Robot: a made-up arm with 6 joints.
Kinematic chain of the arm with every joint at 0, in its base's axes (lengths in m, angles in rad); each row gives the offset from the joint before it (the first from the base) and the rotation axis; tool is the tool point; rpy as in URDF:
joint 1: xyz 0 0 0.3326 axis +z
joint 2: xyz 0 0 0 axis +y
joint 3: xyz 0.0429 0 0.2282 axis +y
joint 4: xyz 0.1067 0 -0.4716 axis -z
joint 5: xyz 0 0 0 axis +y
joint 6: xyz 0.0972 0 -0.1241 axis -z
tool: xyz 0 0 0 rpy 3.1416 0 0
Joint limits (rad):
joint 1: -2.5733..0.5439
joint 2: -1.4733..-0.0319
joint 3: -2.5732..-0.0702
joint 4: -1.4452..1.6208
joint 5: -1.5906..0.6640
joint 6: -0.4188..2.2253
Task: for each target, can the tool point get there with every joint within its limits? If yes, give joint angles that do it. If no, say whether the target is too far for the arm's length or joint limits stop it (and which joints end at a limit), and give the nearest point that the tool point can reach.
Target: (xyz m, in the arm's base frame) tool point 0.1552 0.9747 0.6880
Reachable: no: too far | nearest point 0.1278 0.8024 0.6437 | short by 0.180 m
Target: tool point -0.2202 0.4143 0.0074
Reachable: no: joint limits stop it (at a limit: joint 1, joint 2, joint 3, joint 4) | nearest point 0.1017 0.2414 0.0782 | short by 0.372 m
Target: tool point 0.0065 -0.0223 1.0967
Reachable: yes | joints -1.8683 -1.0049 -1.5321 -0.1539 0.1103 1.4777
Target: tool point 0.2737 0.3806 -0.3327
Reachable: no: joint limits stop it (at a limit: joint 1, joint 2) | nearest point 0.2204 0.1975 -0.0153 | short by 0.370 m
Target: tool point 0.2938 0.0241 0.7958
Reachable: yes | joints -0.0174 -1.3407 -0.5289 -0.2913 -0.0369 1.9733
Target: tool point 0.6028 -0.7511 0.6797
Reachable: no: too far | nearest point 0.4204 -0.5238 0.6427 | short by 0.294 m
